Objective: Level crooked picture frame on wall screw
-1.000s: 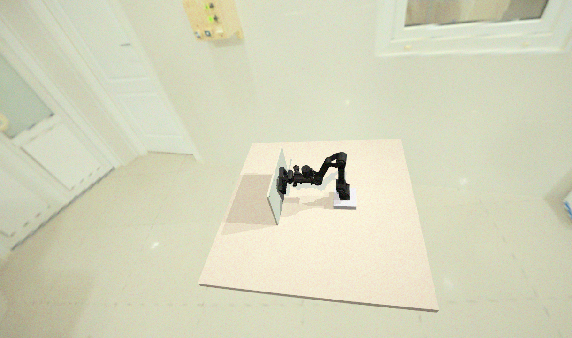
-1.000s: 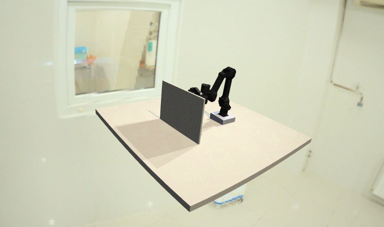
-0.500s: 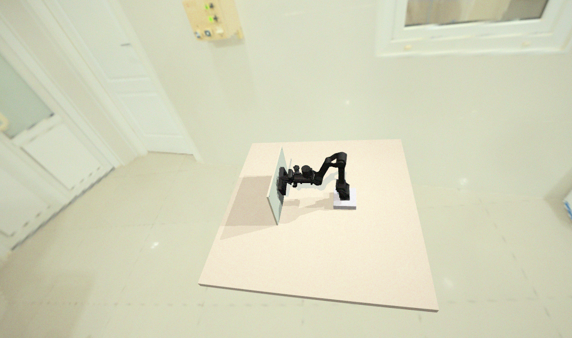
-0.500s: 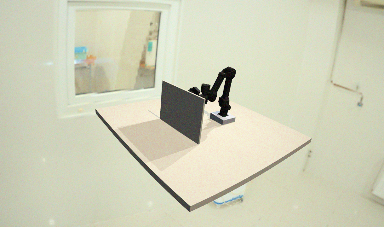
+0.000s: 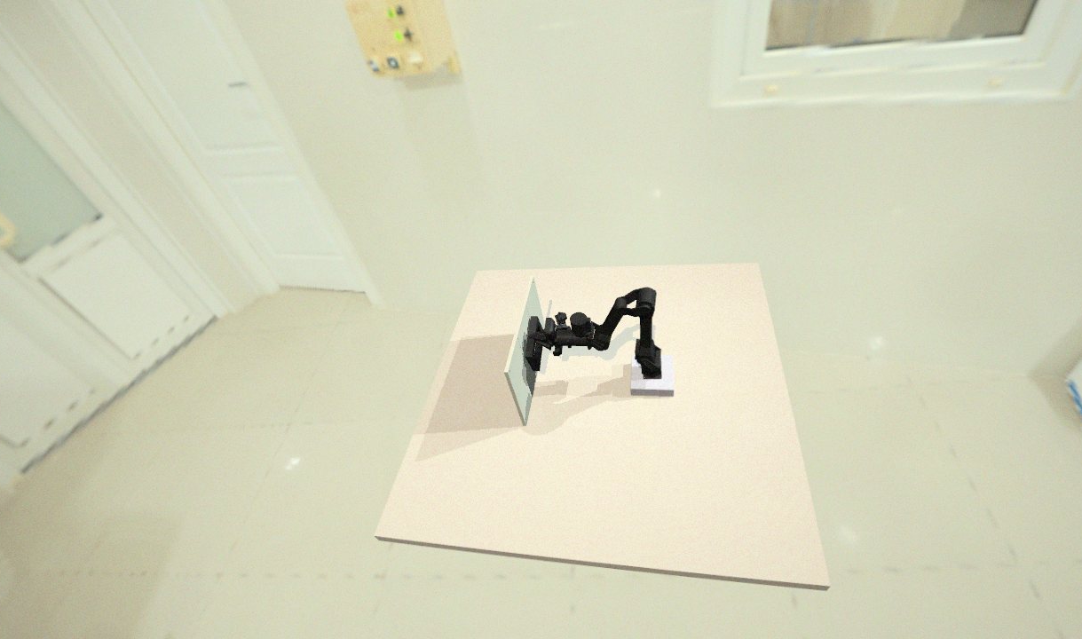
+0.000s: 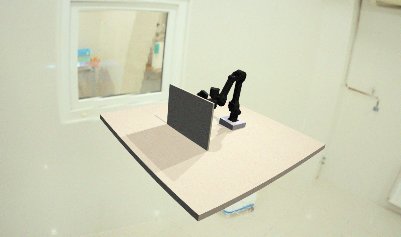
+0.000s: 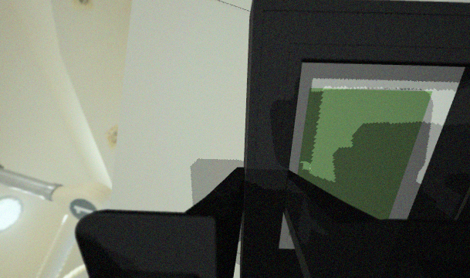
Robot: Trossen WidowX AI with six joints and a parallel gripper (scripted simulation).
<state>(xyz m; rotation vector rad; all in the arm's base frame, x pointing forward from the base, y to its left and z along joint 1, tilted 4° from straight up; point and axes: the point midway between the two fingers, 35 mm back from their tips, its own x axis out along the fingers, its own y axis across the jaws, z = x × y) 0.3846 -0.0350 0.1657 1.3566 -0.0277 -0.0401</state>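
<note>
Now: gripper tip 50 mm above the picture frame and 20 mm to the left of it. The rest, counted from my gripper tip: wall panel (60 mm below, 10 mm ahead).
</note>
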